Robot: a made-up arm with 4 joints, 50 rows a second.
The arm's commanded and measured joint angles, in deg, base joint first. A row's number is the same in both.
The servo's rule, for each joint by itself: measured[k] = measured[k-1] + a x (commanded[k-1-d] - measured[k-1]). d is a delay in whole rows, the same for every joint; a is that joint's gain. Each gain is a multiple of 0.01, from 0.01 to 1. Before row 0 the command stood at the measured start. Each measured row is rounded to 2 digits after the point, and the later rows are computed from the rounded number. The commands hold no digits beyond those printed.
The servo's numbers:
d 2
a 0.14 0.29 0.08 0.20
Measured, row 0:
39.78 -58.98 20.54 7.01
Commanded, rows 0 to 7:
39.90 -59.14 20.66 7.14
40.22 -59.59 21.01 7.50
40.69 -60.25 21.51 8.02
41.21 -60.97 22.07 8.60
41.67 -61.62 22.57 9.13
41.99 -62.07 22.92 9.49
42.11 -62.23 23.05 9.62
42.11 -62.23 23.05 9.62
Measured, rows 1 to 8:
39.78 -58.98 20.54 7.01
39.78 -58.98 20.54 7.01
39.80 -59.03 20.55 7.04
39.86 -59.19 20.59 7.13
39.98 -59.50 20.66 7.31
40.15 -59.93 20.77 7.57
40.36 -60.42 20.91 7.88
40.59 -60.90 21.07 8.20

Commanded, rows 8 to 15:
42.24 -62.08 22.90 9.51
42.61 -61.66 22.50 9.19
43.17 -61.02 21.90 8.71
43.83 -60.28 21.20 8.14
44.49 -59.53 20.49 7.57
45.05 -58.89 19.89 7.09
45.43 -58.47 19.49 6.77
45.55 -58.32 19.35 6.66
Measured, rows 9 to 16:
40.80 -61.29 21.23 8.48
40.98 -61.56 21.38 8.71
41.16 -61.71 21.50 8.87
41.36 -61.70 21.58 8.93
41.61 -61.50 21.61 8.89
41.92 -61.15 21.58 8.74
42.28 -60.68 21.49 8.51
42.67 -60.16 21.36 8.23

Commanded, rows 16 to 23:
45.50 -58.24 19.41 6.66
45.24 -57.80 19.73 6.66
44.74 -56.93 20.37 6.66
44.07 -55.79 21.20 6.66
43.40 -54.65 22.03 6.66
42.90 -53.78 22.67 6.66
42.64 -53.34 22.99 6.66
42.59 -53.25 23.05 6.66
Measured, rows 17 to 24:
43.06 -59.67 21.21 7.94
43.41 -59.28 21.06 7.68
43.70 -58.98 20.93 7.48
43.92 -58.64 20.83 7.32
44.03 -58.14 20.79 7.19
44.04 -57.46 20.82 7.08
43.95 -56.65 20.92 7.00
43.80 -55.82 21.06 6.93

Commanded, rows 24 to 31:
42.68 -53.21 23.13 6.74
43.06 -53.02 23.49 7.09
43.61 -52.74 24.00 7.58
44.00 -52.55 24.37 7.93
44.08 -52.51 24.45 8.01
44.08 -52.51 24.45 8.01
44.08 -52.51 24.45 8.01
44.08 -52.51 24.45 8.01
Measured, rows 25 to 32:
43.64 -55.10 21.21 6.88
43.49 -54.56 21.36 6.84
43.38 -54.17 21.50 6.82
43.34 -53.84 21.66 6.87
43.38 -53.52 21.85 7.01
43.47 -53.24 22.05 7.19
43.56 -53.03 22.24 7.35
43.63 -52.88 22.42 7.48

